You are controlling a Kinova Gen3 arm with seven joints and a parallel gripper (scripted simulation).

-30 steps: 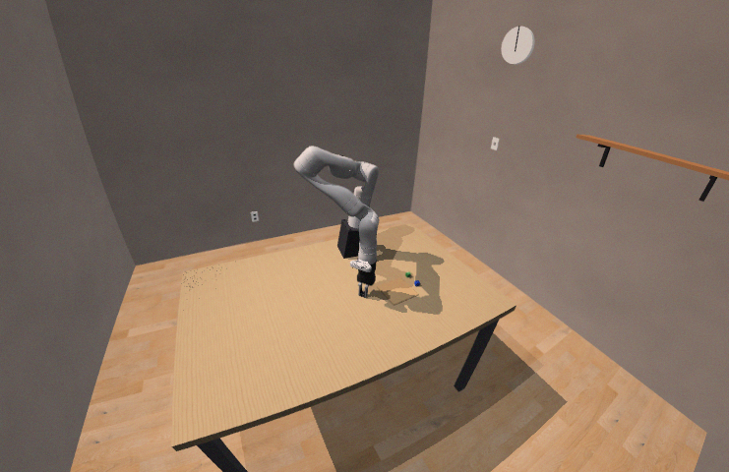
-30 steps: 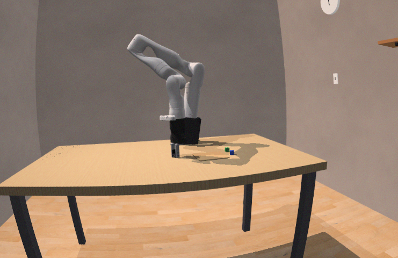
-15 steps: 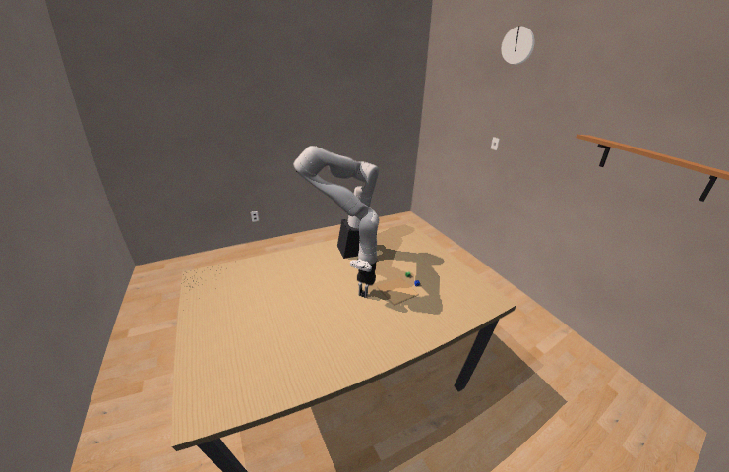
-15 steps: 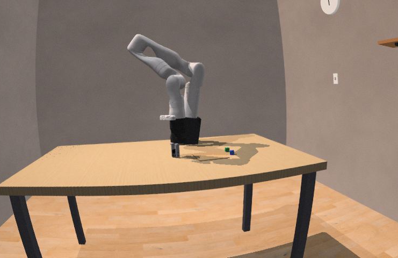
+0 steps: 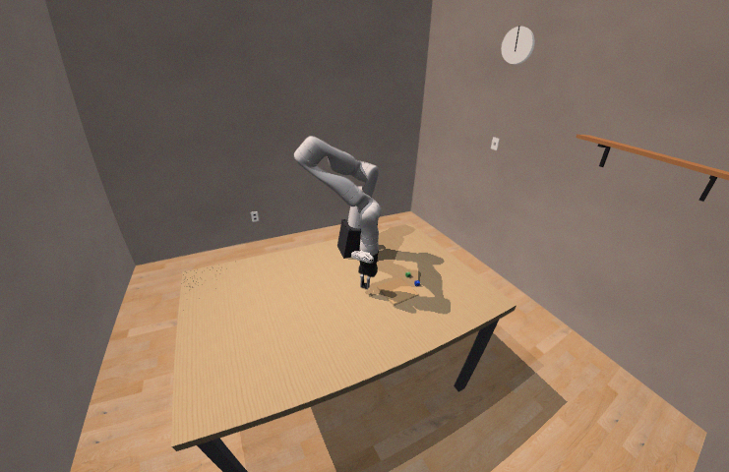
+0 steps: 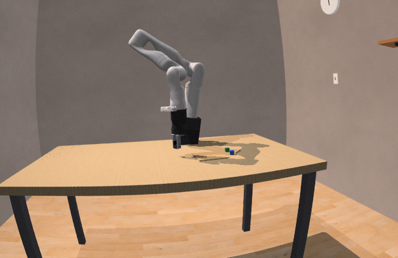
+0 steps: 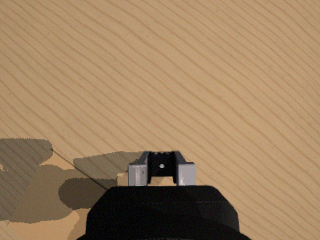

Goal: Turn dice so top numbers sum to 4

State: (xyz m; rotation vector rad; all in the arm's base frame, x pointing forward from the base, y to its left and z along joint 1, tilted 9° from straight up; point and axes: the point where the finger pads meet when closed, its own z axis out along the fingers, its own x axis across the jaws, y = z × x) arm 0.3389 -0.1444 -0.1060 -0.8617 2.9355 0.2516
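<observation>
Now: the tan mat 60 mm ahead of my hand, 140 mm to the left of it and 60 mm below it. The rest, counted from my hand: black die: 10 mm below; then blue die: 70 mm ahead, 250 mm to the left, 50 mm below; then green die: 260 mm to the left, 50 mm below.
</observation>
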